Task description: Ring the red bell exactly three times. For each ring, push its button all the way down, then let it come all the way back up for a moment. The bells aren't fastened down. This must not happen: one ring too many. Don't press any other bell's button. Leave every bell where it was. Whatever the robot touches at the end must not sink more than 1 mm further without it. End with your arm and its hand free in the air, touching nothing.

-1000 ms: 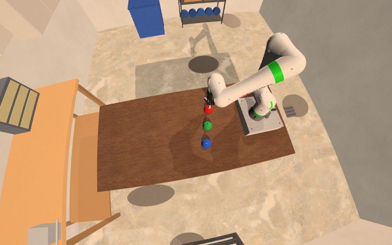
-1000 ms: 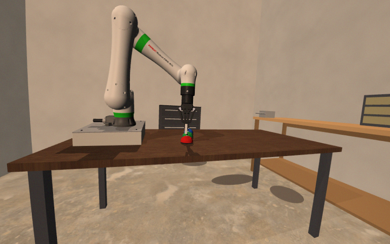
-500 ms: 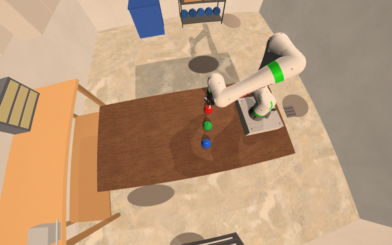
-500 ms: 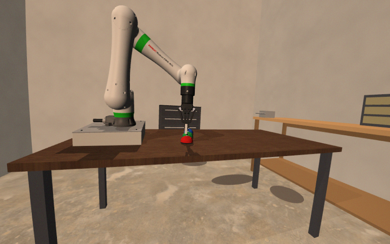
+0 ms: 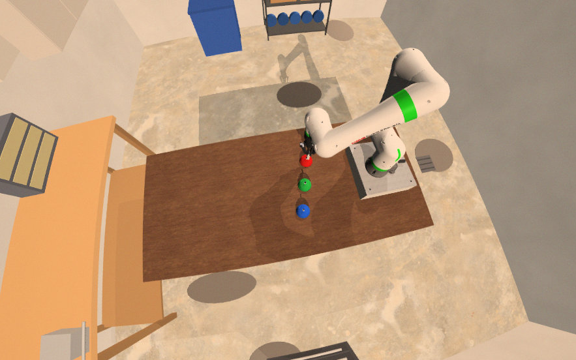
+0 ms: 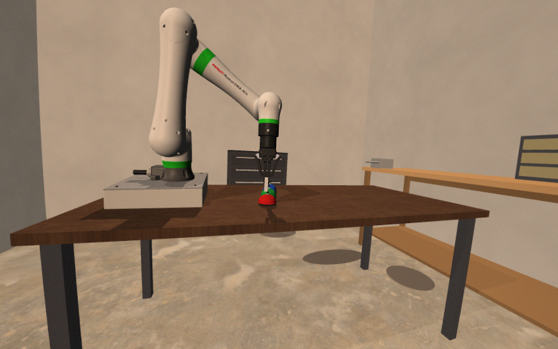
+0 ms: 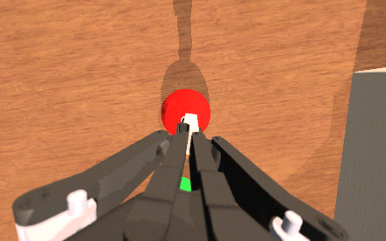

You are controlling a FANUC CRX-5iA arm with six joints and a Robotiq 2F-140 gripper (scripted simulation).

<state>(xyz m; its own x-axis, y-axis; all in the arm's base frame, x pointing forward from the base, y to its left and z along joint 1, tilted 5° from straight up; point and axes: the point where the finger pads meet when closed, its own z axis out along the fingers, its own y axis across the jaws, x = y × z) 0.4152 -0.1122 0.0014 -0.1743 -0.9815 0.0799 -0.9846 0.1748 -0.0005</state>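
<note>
The red bell is 1 cm ahead of my hand and 6 cm below it. From my hand the other things lie so: blue bell (7 cm ahead, 33 cm to the left, 5 cm below); green bell (4 cm ahead, 16 cm to the left, 5 cm below).
</note>
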